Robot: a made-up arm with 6 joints. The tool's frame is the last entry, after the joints. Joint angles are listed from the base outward. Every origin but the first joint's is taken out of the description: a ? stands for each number. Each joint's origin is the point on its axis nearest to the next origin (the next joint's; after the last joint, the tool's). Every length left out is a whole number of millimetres.
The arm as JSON. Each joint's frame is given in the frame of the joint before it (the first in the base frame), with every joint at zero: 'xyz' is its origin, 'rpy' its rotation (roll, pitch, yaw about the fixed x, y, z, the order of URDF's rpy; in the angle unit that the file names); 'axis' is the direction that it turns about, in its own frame. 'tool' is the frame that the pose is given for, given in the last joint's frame.
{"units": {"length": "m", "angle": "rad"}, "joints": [
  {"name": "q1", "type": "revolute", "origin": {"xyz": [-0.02, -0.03, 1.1], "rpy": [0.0, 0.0, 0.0]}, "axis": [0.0, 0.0, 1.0]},
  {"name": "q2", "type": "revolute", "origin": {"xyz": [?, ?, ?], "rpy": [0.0, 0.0, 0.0]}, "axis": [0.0, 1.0, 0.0]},
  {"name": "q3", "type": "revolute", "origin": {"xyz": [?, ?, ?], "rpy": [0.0, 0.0, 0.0]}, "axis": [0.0, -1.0, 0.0]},
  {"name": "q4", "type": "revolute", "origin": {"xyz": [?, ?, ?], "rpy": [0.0, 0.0, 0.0]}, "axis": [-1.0, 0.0, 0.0]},
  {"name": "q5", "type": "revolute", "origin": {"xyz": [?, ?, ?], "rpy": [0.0, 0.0, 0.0]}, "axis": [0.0, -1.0, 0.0]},
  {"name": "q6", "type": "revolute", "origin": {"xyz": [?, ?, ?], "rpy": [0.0, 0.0, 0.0]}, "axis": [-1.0, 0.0, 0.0]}
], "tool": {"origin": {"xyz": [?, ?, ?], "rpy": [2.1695, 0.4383, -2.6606]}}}
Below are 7 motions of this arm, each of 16 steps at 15 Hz.
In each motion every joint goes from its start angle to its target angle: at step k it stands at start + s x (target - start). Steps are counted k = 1, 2, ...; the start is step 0. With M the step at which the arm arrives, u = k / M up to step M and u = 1 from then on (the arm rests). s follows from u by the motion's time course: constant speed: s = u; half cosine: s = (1 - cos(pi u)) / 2; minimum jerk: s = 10 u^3 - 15 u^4 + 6 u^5.
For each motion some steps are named. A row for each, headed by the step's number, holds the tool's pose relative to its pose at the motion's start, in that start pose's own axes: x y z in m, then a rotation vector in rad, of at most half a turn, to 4 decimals.
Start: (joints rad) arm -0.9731 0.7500 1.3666 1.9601 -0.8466 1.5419
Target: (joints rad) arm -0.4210 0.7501 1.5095 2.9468 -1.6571 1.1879
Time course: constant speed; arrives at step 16
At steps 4, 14, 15, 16:
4: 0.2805 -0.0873 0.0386 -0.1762 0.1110 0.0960
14: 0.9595 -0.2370 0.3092 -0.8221 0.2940 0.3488
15: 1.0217 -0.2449 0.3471 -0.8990 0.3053 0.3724
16: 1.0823 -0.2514 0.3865 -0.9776 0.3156 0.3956

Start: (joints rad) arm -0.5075 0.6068 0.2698 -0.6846 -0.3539 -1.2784
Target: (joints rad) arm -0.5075 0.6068 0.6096 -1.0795 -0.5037 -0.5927
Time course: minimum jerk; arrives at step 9
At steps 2, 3, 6, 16:
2: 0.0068 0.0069 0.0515 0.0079 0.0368 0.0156
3: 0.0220 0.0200 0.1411 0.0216 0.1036 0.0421
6: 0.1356 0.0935 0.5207 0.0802 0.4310 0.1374
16: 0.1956 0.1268 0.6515 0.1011 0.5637 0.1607

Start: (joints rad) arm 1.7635 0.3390 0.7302 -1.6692 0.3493 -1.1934
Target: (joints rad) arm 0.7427 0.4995 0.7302 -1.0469 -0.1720 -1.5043
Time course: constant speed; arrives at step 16
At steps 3, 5, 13, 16:
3: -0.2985 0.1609 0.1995 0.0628 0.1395 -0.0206
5: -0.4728 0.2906 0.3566 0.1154 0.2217 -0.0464
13: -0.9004 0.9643 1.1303 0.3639 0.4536 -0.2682
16: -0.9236 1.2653 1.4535 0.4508 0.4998 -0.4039

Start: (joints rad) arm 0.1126 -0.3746 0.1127 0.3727 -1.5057 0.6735
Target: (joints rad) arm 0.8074 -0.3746 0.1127 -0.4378 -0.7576 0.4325
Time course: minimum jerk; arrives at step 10
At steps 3, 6, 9, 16:
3: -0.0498 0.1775 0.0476 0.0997 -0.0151 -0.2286
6: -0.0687 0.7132 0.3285 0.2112 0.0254 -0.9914
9: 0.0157 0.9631 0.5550 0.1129 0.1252 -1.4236
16: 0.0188 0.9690 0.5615 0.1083 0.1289 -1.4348

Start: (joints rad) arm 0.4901 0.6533 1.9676 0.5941 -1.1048 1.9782
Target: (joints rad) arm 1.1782 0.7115 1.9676 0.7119 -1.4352 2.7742
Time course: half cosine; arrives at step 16
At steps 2, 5, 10, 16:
2: 0.0014 0.0188 -0.0208 0.0315 0.0080 -0.0162
5: 0.0189 0.1128 -0.1195 0.1923 0.0403 -0.0879
10: 0.1416 0.3696 -0.3436 0.6535 0.0755 -0.2126
16: 0.2806 0.5428 -0.4566 0.9861 0.0629 -0.2391

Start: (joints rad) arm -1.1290 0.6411 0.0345 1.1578 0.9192 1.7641
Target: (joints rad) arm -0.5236 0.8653 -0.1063 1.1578 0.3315 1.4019
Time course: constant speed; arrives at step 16
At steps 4, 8, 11, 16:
4: -0.2152 0.0653 -0.3132 -0.0543 -0.0921 -0.1862
8: -0.3721 0.1688 -0.6389 -0.0861 -0.1514 -0.3808
11: -0.4506 0.2704 -0.8811 -0.0953 -0.1716 -0.5279
16: -0.5091 0.4799 -1.2607 -0.0832 -0.1561 -0.7644

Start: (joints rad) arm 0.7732 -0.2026 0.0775 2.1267 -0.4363 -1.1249
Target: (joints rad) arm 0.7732 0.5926 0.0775 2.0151 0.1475 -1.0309
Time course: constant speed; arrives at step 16
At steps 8, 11, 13, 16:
8: -0.1667 -0.0303 0.9103 -0.2158 0.5265 -0.2125
11: -0.1315 -0.0149 1.2541 -0.3186 0.7087 -0.2914
13: -0.0793 0.0033 1.4767 -0.3941 0.8247 -0.3431
16: 0.0394 0.0419 1.7945 -0.5181 0.9895 -0.4186

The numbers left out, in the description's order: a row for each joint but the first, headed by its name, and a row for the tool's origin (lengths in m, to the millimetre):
q2: 0.13 -0.03 0.0
q3: -0.02 0.0 0.82
q4: 1.77 0.0 0.18
q5: 0.0 0.03 0.0
q6: 0.21 0.0 -0.01
tool: 0.0 0.02 0.01

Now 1 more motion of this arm.
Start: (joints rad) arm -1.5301 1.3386 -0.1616 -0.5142 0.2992 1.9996
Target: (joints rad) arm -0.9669 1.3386 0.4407 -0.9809 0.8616 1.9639
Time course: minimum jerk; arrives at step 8
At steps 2, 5, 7, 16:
2: 0.0151 0.0175 -0.1517 0.0392 -0.0861 0.0661
5: 0.1717 0.4905 -0.9773 0.2222 -0.6603 0.3107
7: 0.2649 0.8449 -1.2172 0.2517 -0.9102 0.3330
16: 0.2712 0.8691 -1.2291 0.2523 -0.9255 0.3328

